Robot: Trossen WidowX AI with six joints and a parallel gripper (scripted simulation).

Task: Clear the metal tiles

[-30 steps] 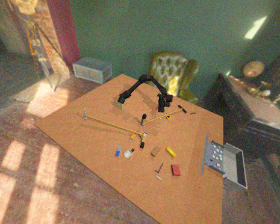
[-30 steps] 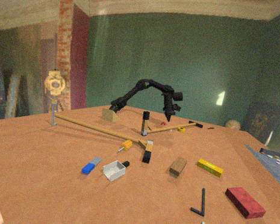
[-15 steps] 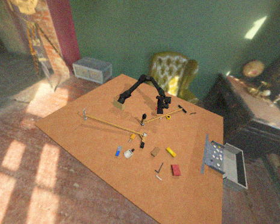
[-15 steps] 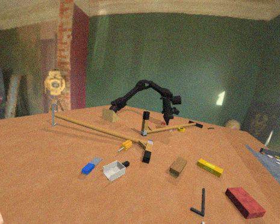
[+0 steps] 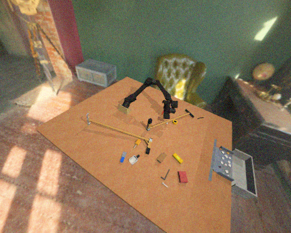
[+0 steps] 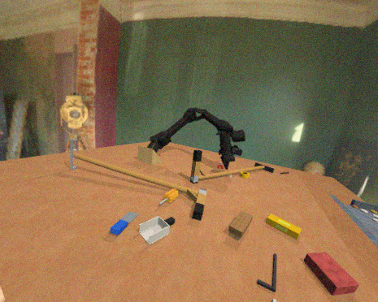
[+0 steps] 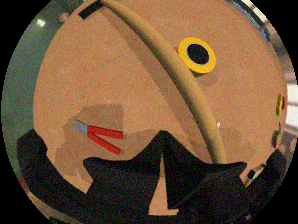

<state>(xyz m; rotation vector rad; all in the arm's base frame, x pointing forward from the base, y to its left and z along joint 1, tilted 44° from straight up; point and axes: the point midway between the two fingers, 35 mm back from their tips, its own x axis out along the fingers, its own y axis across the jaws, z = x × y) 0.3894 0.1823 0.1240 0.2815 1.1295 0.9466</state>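
Right now my gripper tip is 50 mm short of the long scraper and 50 mm below it. From my gripper tip the other things lie so: wooden block (200 mm ahead, 420 mm to the right); then yellow level (300 mm ahead, 350 mm to the right); then yellow tape roll (100 mm ahead, 20 mm to the left, 10 mm below).
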